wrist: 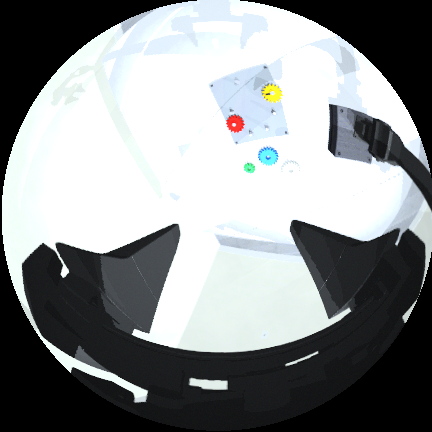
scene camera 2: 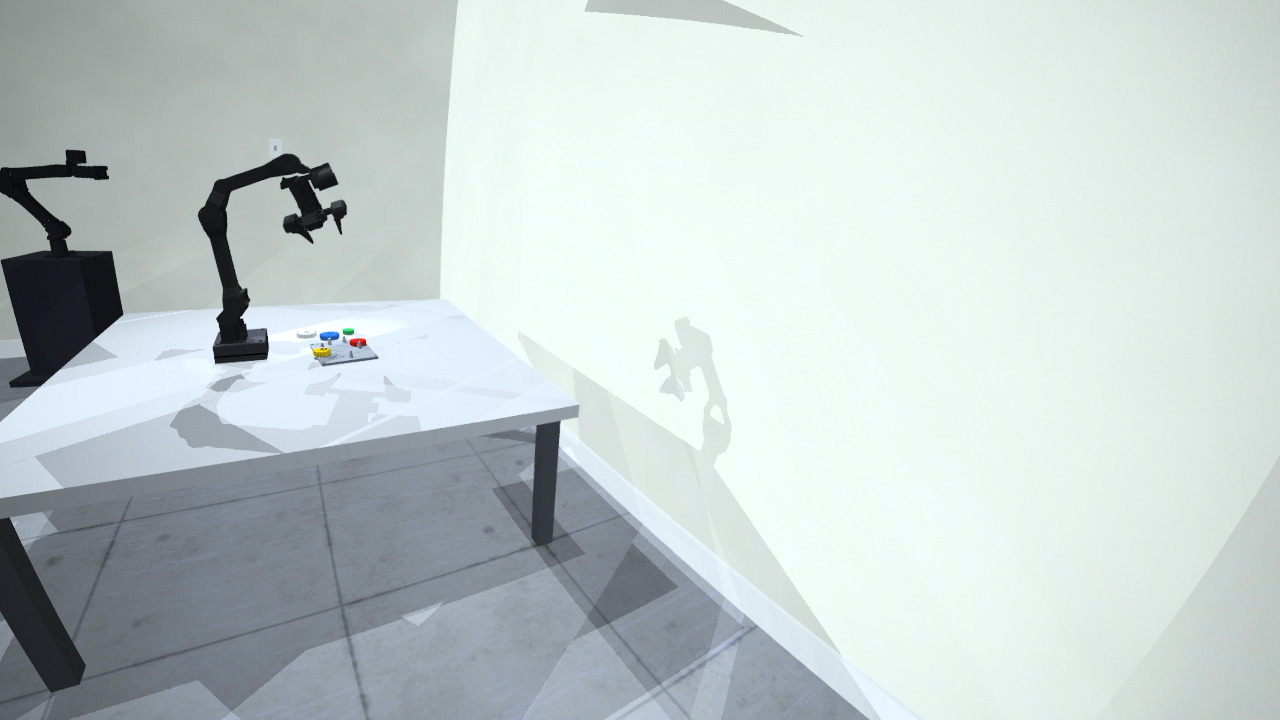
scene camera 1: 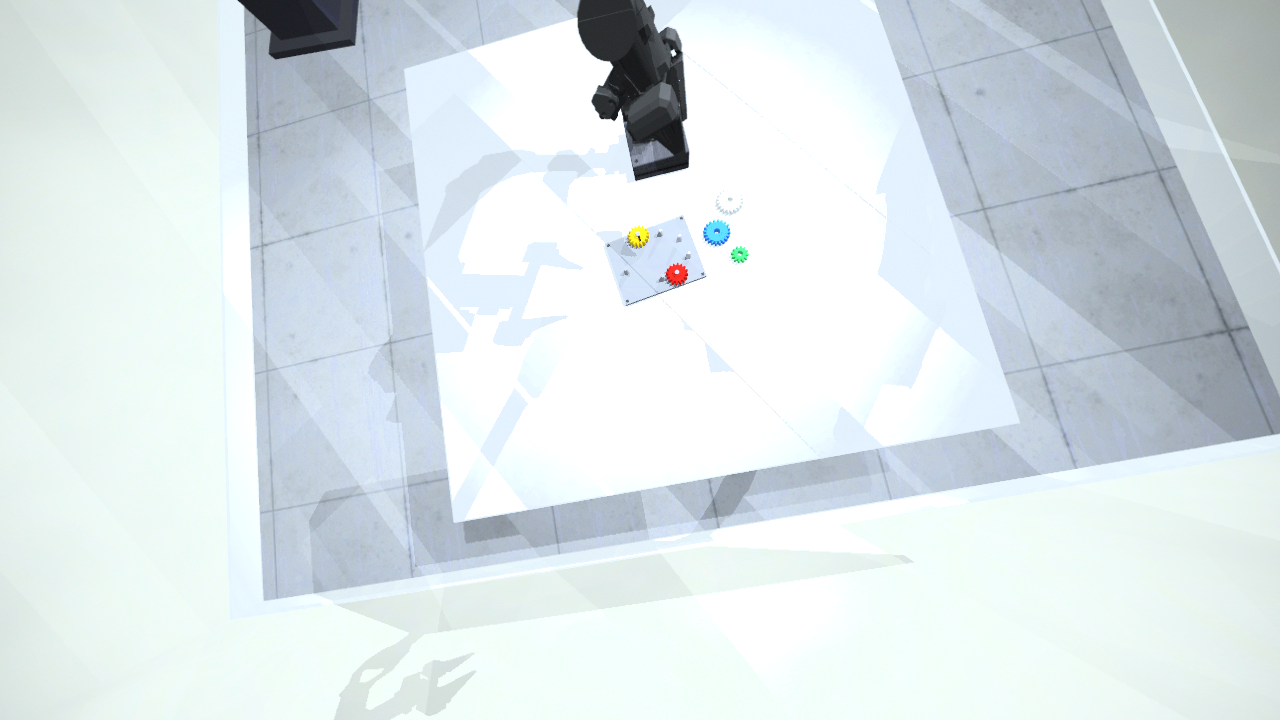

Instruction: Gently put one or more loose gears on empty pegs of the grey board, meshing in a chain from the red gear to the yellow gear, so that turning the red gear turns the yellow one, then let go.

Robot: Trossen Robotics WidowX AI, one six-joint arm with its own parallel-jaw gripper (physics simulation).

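Places are measured from the arm's base along level axes (x ahead, y left, z up), in millimetres.
Pixels of known places: gripper, fingertip midpoint: (wrist: 236, 227) (scene camera 2: 327, 238) (scene camera 1: 683, 138); arm's base at its link origin: (wrist: 363, 129) (scene camera 2: 234, 339).
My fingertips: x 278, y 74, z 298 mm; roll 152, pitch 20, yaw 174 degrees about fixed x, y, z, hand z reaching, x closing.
Ahead of a thing's pixels: the offset from my fingertips to its middle. Level surfaces: height alone.
The grey board {32 mm ahead, 71 mm right, 339 mm down} (scene camera 1: 644, 265) (scene camera 2: 362, 355) (wrist: 250, 100) lies on the table with several bare pegs. The yellow gear {24 mm back, 106 mm right, 337 mm down} (scene camera 1: 638, 243) (scene camera 2: 322, 352) (wrist: 272, 97) and the red gear {82 mm ahead, 17 mm right, 338 mm down} (scene camera 1: 676, 279) (scene camera 2: 358, 342) (wrist: 235, 127) sit on it, well apart. Three loose gears lie on the table beside it: a blue gear {17 mm back, 87 mm left, 346 mm down} (scene camera 1: 709, 232) (scene camera 2: 329, 335) (wrist: 264, 155), a small green gear {44 mm ahead, 137 mm left, 346 mm down} (scene camera 1: 739, 258) (scene camera 2: 348, 331) (wrist: 249, 170) and a white gear {96 mm back, 124 mm left, 346 mm down} (scene camera 1: 729, 209) (scene camera 2: 306, 334) (wrist: 290, 171). My gripper (scene camera 2: 326, 238) (wrist: 236, 227) is open and empty, high above the table. Its fingertips are not clear in scene camera 1.
The arm's base (scene camera 1: 660, 162) (scene camera 2: 240, 347) (wrist: 347, 135) stands on the white table {354 mm down} (scene camera 1: 572, 429) (scene camera 2: 465, 385) near the board and the white gear. A second dark arm (scene camera 2: 35, 170) stands on a black pedestal (scene camera 2: 53, 308) beyond the table. A pale wall (scene camera 2: 895, 268) rises past one table edge.
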